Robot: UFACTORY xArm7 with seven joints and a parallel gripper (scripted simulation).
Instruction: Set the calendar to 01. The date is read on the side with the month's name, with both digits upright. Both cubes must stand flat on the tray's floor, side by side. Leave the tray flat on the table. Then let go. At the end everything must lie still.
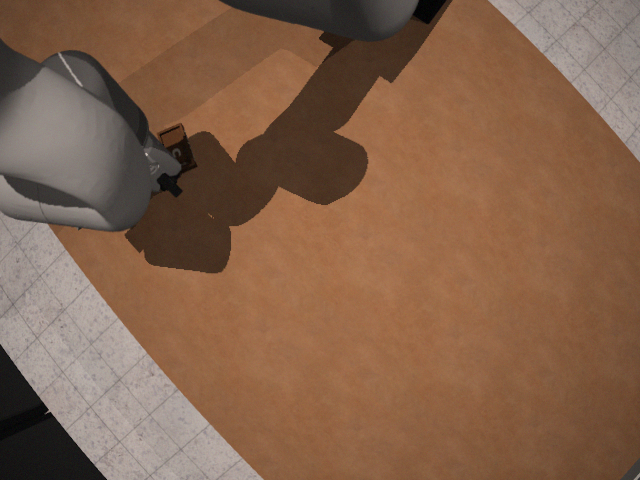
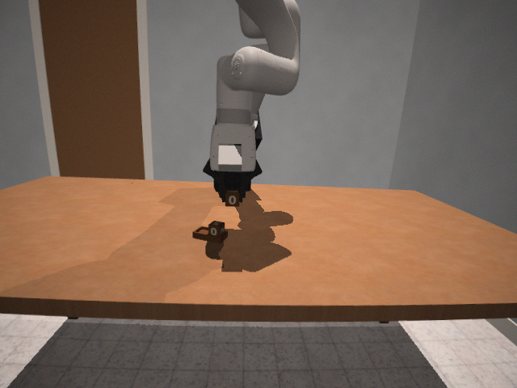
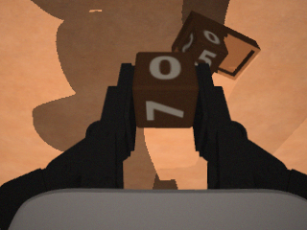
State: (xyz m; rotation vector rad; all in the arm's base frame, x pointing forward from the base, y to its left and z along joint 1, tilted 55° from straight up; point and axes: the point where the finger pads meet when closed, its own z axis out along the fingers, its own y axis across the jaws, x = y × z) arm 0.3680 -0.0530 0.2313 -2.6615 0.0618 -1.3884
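Now: the calendar tray 12 cm below my hand, 5 cm to the right of it and 4 cm behind it. The rest, counted from my hand: cube (1 cm below).
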